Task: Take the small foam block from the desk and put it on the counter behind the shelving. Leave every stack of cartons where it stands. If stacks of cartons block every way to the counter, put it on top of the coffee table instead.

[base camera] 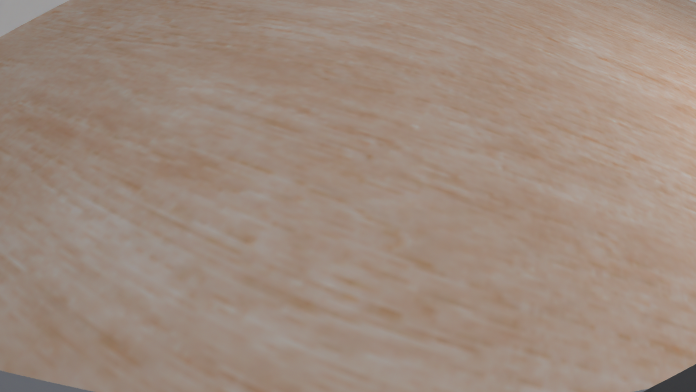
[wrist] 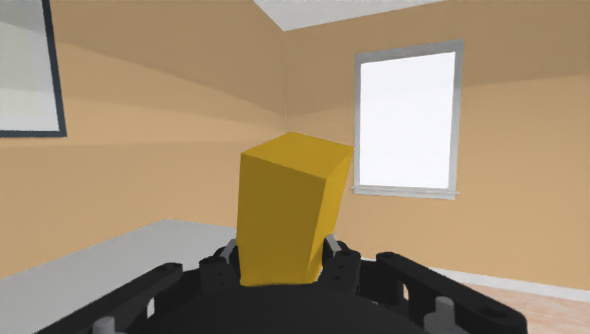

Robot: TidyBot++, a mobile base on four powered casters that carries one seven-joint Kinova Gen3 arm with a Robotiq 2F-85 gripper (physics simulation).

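Places are measured from the arm's base along level axes (x down, y ahead, z right), in metres.
Pixels of known places: gripper, between the fingertips: [wrist: 282,251].
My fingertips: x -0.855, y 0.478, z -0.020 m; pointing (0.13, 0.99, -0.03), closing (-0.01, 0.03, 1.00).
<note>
Behind a point stands the place of what it marks.
The small foam block [wrist: 282,215] {x -0.891, y 0.440, z -0.017 m}, a yellow block, stands upright and slightly turned in the middle of the wrist view. My gripper [wrist: 282,251] {x -0.855, y 0.478, z -0.019 m} is shut on it, with a fingertip on each side near its lower part. A pale grey flat top [wrist: 125,260] {x -0.554, y 1.075, z -0.549 m}, which looks like the counter, lies beyond and below the gripper on the left, along the wall. The block is held up in front of it, and the gripper hides part of its right side. The desk, the shelving, the carton stacks and the coffee table do not show in either view.
Wood-patterned floor [base camera: 350,200] {x 0.396, y 0.416, z 0.027 m} [wrist: 545,306] {x 0.396, y 2.036, z 1.918 m} fills most of the base camera view. Tan walls [wrist: 175,185] {x -0.698, y 1.599, z -0.621 m} meet in a corner behind the block. A window [wrist: 407,120] {x -1.070, y 2.567, z 1.059 m} is on the right wall and a dark-framed picture [wrist: 25,75] {x -1.133, y 1.096, z -0.798 m} on the left. A white baseboard [wrist: 525,285] {x 0.337, y 2.212, z 1.928 m} runs along the right wall.
</note>
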